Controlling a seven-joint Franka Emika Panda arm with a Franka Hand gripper.
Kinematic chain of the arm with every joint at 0, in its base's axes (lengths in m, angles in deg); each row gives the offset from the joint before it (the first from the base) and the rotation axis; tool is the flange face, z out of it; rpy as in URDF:
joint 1: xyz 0 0 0.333 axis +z
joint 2: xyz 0 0 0 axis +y
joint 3: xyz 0 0 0.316 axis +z
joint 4: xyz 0.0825 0 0 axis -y
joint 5: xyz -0.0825 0 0.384 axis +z
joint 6: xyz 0 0 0 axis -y
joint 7: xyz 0.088 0 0 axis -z
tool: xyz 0 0 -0.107 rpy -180 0 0
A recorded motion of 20 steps. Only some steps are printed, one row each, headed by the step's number.
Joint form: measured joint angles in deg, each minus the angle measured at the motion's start. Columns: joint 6, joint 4, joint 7, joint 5, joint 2, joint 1, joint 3.
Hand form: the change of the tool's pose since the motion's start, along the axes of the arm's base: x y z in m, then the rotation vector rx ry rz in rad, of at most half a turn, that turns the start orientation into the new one. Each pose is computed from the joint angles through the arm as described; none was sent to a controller.
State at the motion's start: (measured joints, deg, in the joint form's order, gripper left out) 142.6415 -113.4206 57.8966 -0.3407 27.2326 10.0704 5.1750
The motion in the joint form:
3: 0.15 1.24 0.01 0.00 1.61 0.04 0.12
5: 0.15 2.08 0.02 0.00 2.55 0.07 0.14
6: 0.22 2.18 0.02 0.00 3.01 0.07 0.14
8: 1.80 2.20 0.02 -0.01 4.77 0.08 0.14
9: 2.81 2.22 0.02 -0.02 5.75 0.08 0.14
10: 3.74 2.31 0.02 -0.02 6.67 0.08 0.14
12: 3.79 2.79 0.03 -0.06 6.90 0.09 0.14
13: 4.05 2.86 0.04 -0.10 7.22 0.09 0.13
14: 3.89 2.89 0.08 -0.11 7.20 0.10 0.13
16: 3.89 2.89 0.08 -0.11 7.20 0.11 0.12
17: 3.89 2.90 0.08 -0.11 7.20 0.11 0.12
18: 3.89 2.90 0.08 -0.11 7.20 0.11 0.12
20: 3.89 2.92 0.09 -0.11 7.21 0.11 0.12
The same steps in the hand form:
3: 0.0042 0.0027 -0.0084 0.0022 0.0044 0.0013
5: 0.0073 0.0040 -0.0128 0.0032 0.0064 0.0013
6: 0.0071 0.0039 -0.0170 0.0026 0.0115 0.0012
8: 0.0061 0.0040 -0.0335 0.0043 0.0147 0.0003
9: 0.0056 0.0040 -0.0424 0.0058 0.0142 -0.0004
10: 0.0055 0.0041 -0.0503 0.0075 0.0128 -0.0012
12: 0.0079 0.0047 -0.0495 0.0088 0.0077 -0.0011
13: 0.0080 0.0047 -0.0521 0.0088 0.0075 -0.0011
14: 0.0080 0.0048 -0.0519 0.0082 0.0093 -0.0014
16: 0.0080 0.0048 -0.0520 0.0081 0.0093 -0.0014
17: 0.0080 0.0048 -0.0519 0.0081 0.0091 -0.0014
18: 0.0080 0.0048 -0.0519 0.0081 0.0091 -0.0014
20: 0.0081 0.0048 -0.0519 0.0082 0.0090 -0.0016

